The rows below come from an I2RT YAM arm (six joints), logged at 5 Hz.
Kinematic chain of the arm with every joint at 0, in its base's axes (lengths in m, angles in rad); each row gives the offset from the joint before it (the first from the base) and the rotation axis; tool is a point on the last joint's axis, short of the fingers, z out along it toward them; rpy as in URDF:
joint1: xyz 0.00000 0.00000 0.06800 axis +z
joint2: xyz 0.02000 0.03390 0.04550 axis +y
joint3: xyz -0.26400 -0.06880 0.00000 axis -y
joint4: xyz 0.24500 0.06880 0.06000 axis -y
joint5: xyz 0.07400 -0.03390 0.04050 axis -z
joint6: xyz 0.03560 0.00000 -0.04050 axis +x
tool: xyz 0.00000 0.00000 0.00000 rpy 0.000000 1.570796 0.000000
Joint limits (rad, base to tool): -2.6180..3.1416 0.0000..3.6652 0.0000..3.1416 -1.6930..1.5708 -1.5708..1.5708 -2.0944..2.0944
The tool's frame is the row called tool.
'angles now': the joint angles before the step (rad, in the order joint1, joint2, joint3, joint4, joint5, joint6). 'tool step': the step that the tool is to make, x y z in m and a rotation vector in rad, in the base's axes. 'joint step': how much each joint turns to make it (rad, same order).
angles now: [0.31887, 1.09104, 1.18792, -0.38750, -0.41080, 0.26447]
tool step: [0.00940, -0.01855, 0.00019, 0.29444, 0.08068, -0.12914]
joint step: [-0.08875, -0.01791, -0.06956, 0.19353, -0.02666, 0.33679]
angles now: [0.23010, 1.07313, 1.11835, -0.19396, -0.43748, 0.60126]
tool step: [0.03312, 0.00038, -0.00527, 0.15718, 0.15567, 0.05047]
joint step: [-0.03999, 0.12539, 0.05722, 0.04037, -0.11960, 0.19231]
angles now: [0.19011, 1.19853, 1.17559, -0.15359, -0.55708, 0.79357]
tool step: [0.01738, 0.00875, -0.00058, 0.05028, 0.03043, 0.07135]
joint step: [0.01124, 0.07412, 0.04084, 0.04287, -0.06869, 0.05317]
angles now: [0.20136, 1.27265, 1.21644, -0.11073, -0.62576, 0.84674]
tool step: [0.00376, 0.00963, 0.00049, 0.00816, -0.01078, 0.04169]
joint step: [0.02774, 0.02321, 0.01198, 0.02598, -0.01467, 0.00419]
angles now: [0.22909, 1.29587, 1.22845, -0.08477, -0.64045, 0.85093]
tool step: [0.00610, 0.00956, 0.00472, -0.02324, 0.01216, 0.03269]
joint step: [0.02549, 0.04065, 0.06208, -0.05420, -0.00380, -0.02570]
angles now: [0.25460, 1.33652, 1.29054, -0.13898, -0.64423, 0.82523]
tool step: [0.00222, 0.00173, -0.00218, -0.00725, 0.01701, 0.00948]
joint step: [0.00307, 0.01184, 0.00869, -0.01809, -0.00576, -0.00488]
